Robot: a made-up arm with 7 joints.
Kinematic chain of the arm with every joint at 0, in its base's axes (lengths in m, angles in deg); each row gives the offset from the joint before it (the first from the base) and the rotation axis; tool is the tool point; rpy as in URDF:
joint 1: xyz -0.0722 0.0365 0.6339 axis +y
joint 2: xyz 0.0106 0.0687 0.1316 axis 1 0.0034 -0.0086
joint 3: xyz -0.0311 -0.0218 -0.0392 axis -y
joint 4: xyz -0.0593 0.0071 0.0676 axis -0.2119 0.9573 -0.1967
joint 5: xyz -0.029 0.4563 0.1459 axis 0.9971 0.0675 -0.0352
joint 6: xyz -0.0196 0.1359 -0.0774 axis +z
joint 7: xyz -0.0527 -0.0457 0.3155 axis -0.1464 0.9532 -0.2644
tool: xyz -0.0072 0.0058 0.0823 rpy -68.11 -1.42 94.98
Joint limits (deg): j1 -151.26..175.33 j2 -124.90..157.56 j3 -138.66..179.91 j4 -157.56..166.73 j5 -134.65..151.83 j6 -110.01..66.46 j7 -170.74..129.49
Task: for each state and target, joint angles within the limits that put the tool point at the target. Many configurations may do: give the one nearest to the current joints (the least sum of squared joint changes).
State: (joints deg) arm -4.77 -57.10 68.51 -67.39 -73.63 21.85 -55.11
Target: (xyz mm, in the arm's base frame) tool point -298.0 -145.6 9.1
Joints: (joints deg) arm -2.34 -67.42 69.56 -69.48 -70.20 22.42 -55.55
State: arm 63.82 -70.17 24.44 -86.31 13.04 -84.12 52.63
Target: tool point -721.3 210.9 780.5
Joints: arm 21.11 -72.31 13.07 -67.10 26.13 -79.09 68.15
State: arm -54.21 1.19 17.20 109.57 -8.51 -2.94 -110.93
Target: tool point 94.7 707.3 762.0
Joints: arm -48.94 1.24 4.94 114.55 -25.88 -12.48 -111.71
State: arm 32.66 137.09 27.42 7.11 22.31 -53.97 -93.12
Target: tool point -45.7 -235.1 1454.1
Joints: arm 45.23 118.14 45.47 -6.33 14.28 -54.52 -94.19
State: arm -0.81 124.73 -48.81 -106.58 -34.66 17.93 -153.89
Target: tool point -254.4 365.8 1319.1
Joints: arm 25.15 96.75 -6.33 -138.33 -30.56 12.02 -147.86
